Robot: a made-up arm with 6 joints.
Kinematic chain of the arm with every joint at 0, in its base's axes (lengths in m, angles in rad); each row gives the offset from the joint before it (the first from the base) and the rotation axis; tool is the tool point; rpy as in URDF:
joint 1: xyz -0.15 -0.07 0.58 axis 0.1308 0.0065 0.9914
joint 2: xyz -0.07 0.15 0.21 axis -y
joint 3: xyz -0.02 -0.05 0 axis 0.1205 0.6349 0.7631
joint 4: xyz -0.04 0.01 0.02 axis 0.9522 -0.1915 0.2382
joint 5: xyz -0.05 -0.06 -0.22 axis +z
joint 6: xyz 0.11 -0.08 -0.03 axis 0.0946 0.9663 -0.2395
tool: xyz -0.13 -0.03 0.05 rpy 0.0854 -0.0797 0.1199
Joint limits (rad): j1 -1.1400..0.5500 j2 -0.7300..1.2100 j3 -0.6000..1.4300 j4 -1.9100..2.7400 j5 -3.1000..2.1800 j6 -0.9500..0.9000
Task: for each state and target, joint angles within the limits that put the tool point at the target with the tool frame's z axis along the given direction. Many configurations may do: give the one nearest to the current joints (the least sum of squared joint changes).
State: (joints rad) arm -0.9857 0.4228 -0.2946 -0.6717 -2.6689 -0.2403
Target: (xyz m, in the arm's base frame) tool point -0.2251 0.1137 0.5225 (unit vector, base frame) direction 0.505 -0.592 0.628
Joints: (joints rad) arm -1.1400 -0.1603 -0.5979 -0.7552 -3.0966 -0.6732
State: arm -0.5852 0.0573 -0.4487 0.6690 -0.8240 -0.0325
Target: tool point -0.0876 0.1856 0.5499 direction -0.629 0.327 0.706
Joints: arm -1.1027 -0.2203 -0.6000 0.6285 -1.4579 0.2681
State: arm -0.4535 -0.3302 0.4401 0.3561 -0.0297 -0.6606
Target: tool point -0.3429 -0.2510 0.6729 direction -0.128 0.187 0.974
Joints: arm 0.0253 0.0482 0.5958 -0.3475 -0.2689 -0.3404
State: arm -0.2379 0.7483 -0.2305 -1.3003 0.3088 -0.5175
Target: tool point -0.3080 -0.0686 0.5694 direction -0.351 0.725 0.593
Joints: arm -0.2679 1.1853 -0.6000 -0.9893 0.4539 0.1202
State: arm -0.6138 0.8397 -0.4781 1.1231 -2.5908 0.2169
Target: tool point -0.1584 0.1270 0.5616 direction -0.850 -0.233 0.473
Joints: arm -0.3570 1.1296 0.3573 0.5524 -2.5977 0.1931
